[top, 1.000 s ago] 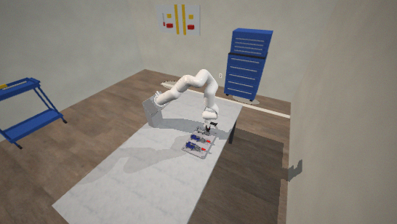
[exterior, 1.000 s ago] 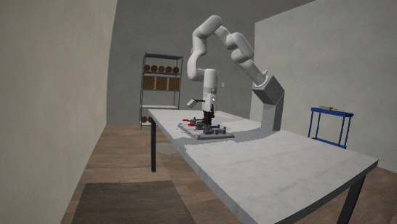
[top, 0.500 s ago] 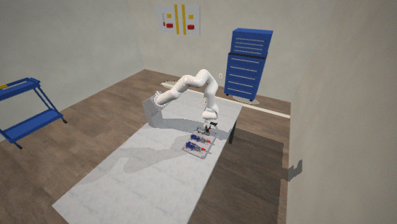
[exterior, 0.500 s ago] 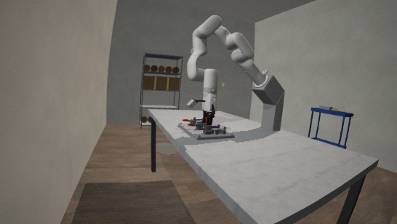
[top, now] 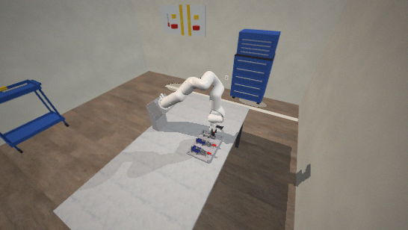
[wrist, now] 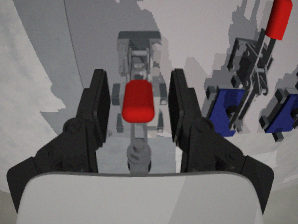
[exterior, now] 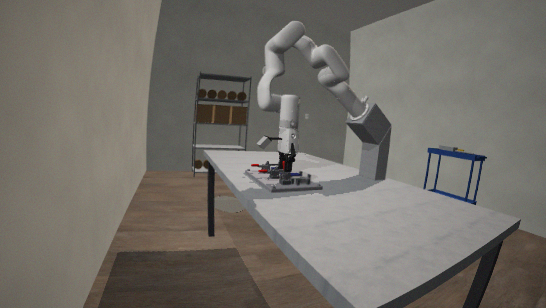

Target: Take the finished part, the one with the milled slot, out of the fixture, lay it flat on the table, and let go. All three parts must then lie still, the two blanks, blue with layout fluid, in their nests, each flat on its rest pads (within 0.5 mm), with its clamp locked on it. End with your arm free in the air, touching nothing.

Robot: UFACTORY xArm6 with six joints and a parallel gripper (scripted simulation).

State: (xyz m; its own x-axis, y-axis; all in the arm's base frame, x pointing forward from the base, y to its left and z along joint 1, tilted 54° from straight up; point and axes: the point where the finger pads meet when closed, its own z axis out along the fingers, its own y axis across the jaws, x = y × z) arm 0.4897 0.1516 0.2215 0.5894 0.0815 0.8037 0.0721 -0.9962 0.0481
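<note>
Now: hand 8 cm past the finished grey part, 6 cm above it and 1 cm to the left of it. From my hand the other things lie so: grey fixture plate 11 cm to the right, 8 cm below, 2 cm behind.
</note>
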